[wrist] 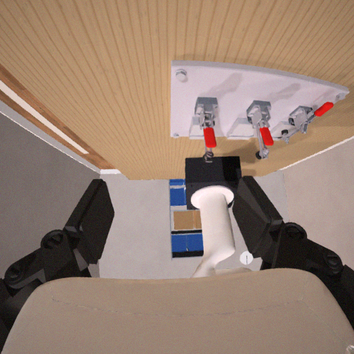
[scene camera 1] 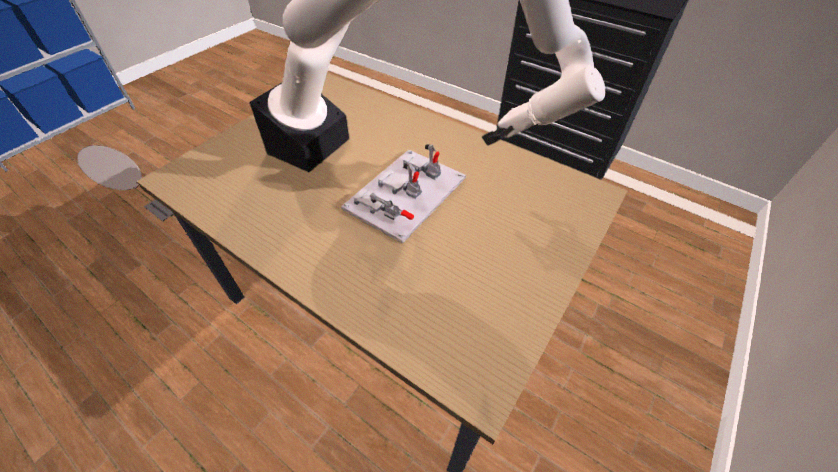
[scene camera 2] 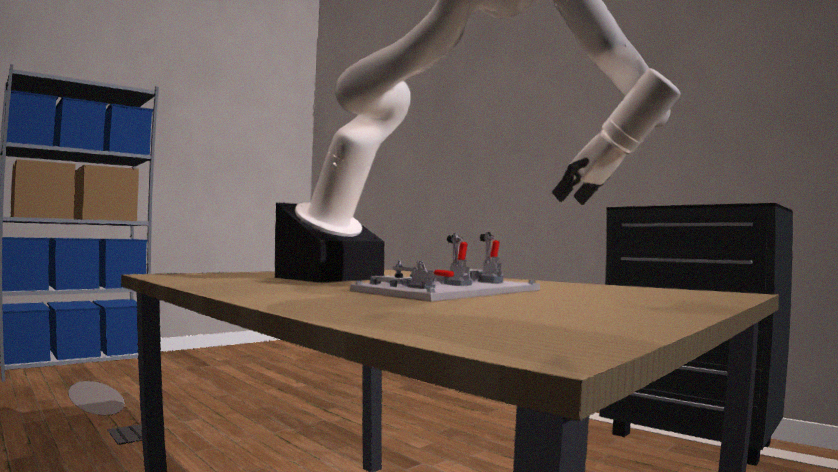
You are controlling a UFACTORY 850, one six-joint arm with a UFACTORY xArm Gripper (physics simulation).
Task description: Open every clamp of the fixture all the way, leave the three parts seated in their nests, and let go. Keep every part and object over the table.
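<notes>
The fixture plate [scene camera 1: 432,205] [scene camera 2: 433,295] [wrist: 187,95] lies on the table and bears three red-handled clamps. The far clamp [scene camera 1: 433,168] [scene camera 2: 491,270] [wrist: 206,111] and the middle clamp [scene camera 1: 413,188] [scene camera 2: 460,272] [wrist: 259,113] have raised arms and upright handles. The near clamp [scene camera 1: 389,208] [scene camera 2: 421,276] [wrist: 301,117] has its arm low over its part and its handle lying nearly flat. The middle part [scene camera 1: 392,182] and near part [scene camera 1: 365,202] look seated; the far part is largely hidden. My gripper [scene camera 1: 491,138] [scene camera 2: 572,195] [wrist: 173,195] is open and empty, high and well apart from the fixture.
The robot's black base [scene camera 1: 304,140] [scene camera 2: 328,257] [wrist: 212,172] stands beside the plate on the table [scene camera 1: 498,304] [scene camera 2: 498,328] [wrist: 100,75]. A black drawer cabinet [scene camera 1: 562,111] [scene camera 2: 691,240] stands behind the table. A shelf rack [scene camera 2: 153,175] with bins stands at the left.
</notes>
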